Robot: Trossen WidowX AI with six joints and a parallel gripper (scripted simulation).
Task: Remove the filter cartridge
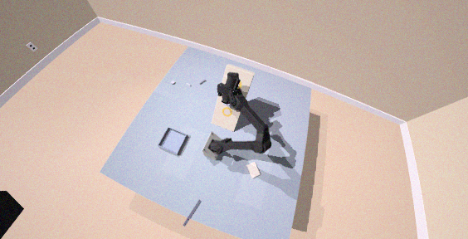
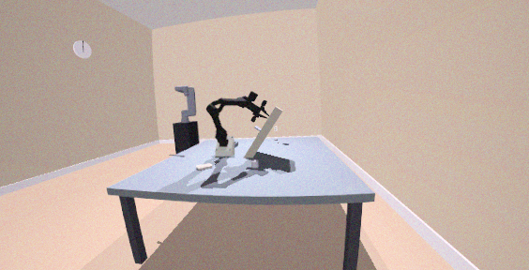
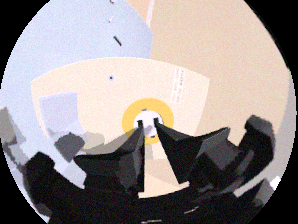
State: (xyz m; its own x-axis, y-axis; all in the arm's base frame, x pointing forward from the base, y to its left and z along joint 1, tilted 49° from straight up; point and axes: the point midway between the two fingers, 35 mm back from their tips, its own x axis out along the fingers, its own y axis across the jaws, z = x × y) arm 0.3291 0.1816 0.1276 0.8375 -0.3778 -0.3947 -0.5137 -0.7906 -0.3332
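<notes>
Right now the white round filter cartridge is 20 mm ahead of my gripper tip and 10 mm below it. Also, from my gripper tip: beige block (380 mm behind, 330 mm to the right, 280 mm below); shallow grey tray (440 mm behind, 280 mm below, 250 mm to the left).
</notes>
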